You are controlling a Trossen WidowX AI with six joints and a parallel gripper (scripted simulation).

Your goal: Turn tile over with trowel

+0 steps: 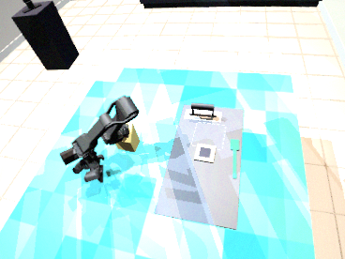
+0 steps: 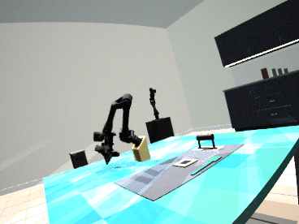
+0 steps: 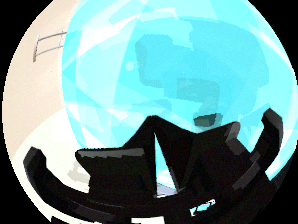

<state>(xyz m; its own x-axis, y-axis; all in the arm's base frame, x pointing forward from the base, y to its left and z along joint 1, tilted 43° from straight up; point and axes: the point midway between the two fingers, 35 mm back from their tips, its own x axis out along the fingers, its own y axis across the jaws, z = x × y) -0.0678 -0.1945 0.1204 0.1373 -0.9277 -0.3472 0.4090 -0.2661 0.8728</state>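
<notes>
The white tile lies 45 cm ahead of my gripper tip, 22 cm to the left of it and 3 cm below it. Round my gripper tip: grey mat (45 cm ahead, 21 cm to the left, 6 cm below); teal tool (59 cm ahead, 22 cm to the left, 3 cm below).
</notes>
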